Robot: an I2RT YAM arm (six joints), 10 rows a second.
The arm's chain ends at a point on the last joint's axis. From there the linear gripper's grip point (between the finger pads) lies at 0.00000 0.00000 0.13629 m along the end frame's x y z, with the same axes.
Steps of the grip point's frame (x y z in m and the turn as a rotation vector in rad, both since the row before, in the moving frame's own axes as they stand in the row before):
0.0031 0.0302 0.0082 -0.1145 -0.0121 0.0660
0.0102 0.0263 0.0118 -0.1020 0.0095 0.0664
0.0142 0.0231 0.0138 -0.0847 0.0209 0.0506
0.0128 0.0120 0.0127 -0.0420 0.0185 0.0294
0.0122 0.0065 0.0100 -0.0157 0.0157 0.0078
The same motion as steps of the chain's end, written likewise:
0.0053 0.0147 0.0091 -0.1145 -0.0121 0.0660
0.0094 0.0124 0.0125 -0.1020 0.0095 0.0664
0.0116 0.0115 0.0143 -0.0847 0.0209 0.0506
0.0104 0.0062 0.0128 -0.0420 0.0185 0.0294
0.0101 0.0044 0.0100 -0.0157 0.0157 0.0078

